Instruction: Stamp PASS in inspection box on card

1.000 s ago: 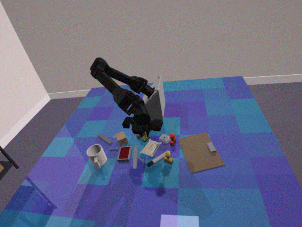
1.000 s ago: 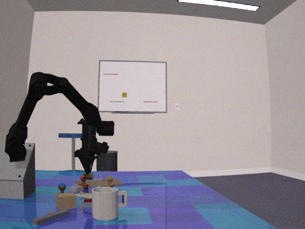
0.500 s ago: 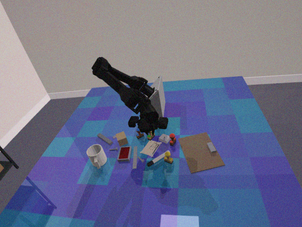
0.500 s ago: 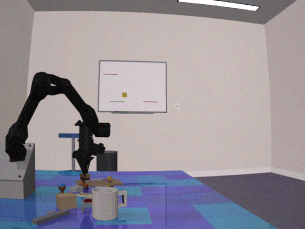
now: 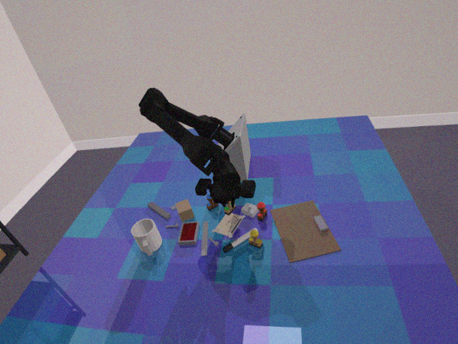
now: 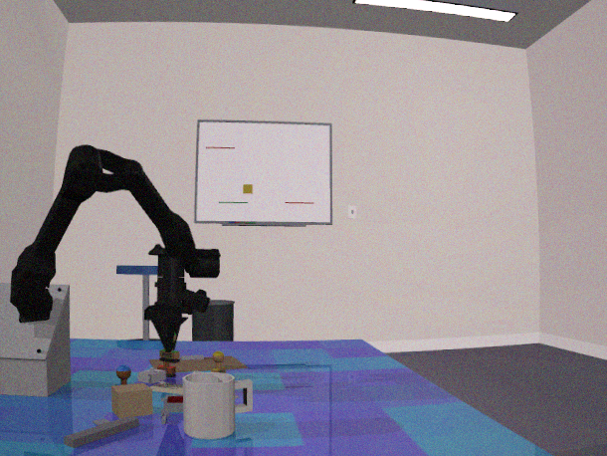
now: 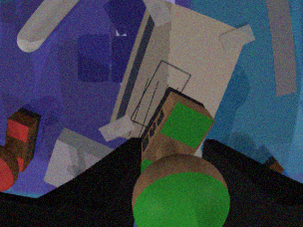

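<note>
The card is 8 cm below my gripper tip, 1 cm to the right of it and 1 cm ahead of it. The rest, counted from my gripper tip: grey nut block 6 cm to the left, 6 cm below, 4 cm behind; green-knobbed stamp right at my gripper tip; red-knobbed stamp 11 cm to the left, 6 cm below, 1 cm behind.
</note>
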